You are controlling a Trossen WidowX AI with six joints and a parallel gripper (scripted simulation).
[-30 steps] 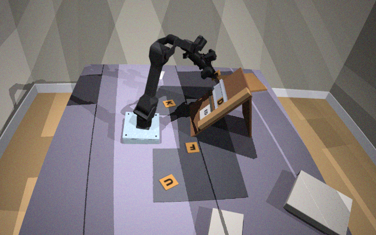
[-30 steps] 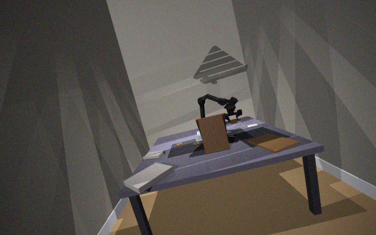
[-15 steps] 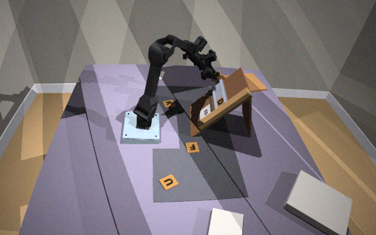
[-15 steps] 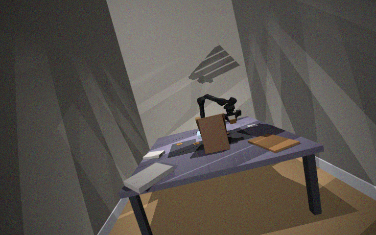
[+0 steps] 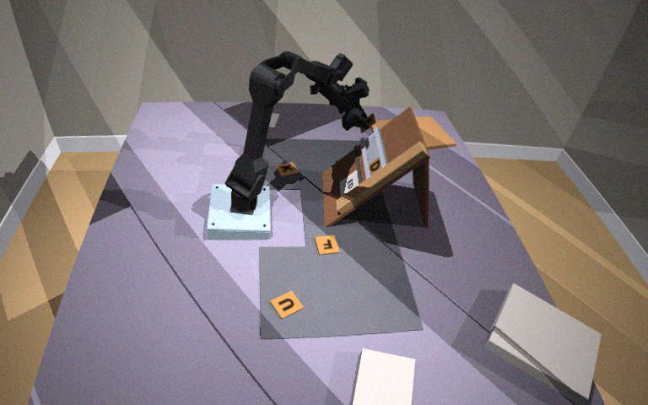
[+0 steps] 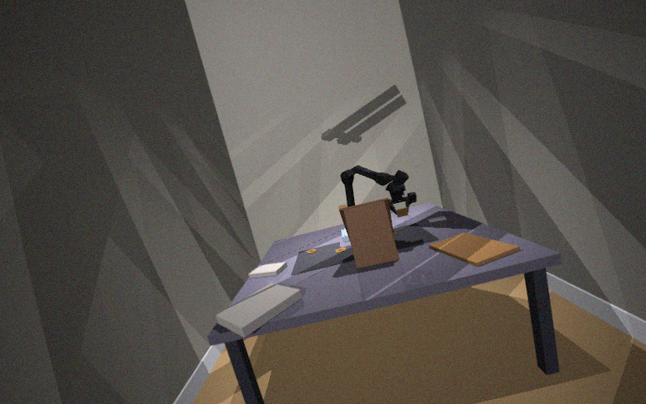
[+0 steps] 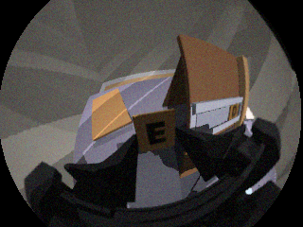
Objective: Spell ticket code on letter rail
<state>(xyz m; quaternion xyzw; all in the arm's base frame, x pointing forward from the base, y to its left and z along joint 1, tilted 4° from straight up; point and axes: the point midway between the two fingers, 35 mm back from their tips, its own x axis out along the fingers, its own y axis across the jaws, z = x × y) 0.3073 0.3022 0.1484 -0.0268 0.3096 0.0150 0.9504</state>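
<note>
My gripper tip is 50 mm past the white ticket, 210 mm to the left of it and 80 mm above it. The rest, counted from my gripper tip: white card (340 mm behind, 220 mm to the left, 170 mm below); then flat wooden slab (220 mm ahead, 230 mm to the left, 160 mm below); then dark grey mat (140 mm behind, 270 mm to the right, 170 mm below).
</note>
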